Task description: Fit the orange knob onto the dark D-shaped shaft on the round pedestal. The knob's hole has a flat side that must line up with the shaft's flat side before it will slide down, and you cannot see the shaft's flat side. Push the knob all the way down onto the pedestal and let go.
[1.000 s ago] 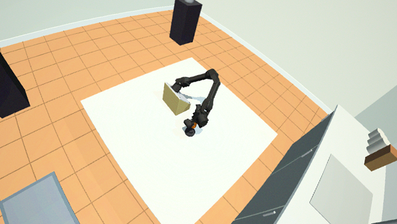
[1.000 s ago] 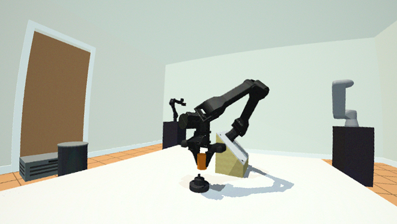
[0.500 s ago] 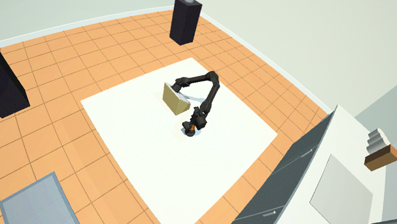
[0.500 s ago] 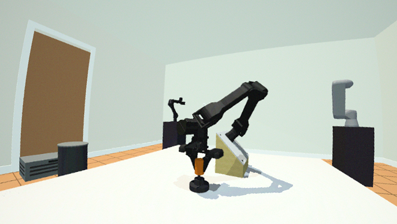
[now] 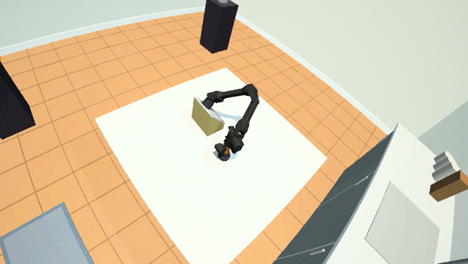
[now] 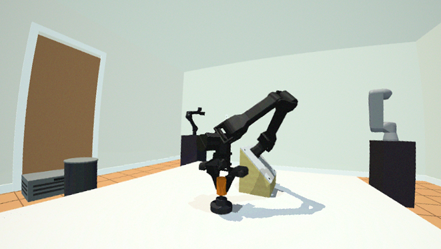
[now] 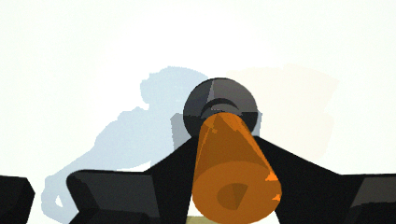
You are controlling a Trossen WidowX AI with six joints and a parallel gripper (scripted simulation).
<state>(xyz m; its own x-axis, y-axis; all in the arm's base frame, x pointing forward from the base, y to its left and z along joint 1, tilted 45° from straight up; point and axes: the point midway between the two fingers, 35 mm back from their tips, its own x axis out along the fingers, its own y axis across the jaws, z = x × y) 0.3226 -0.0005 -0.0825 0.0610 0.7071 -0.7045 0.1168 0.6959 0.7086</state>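
My gripper tip is 20 mm below the orange knob. Also, from my gripper tip: dark round pedestal 40 mm below.
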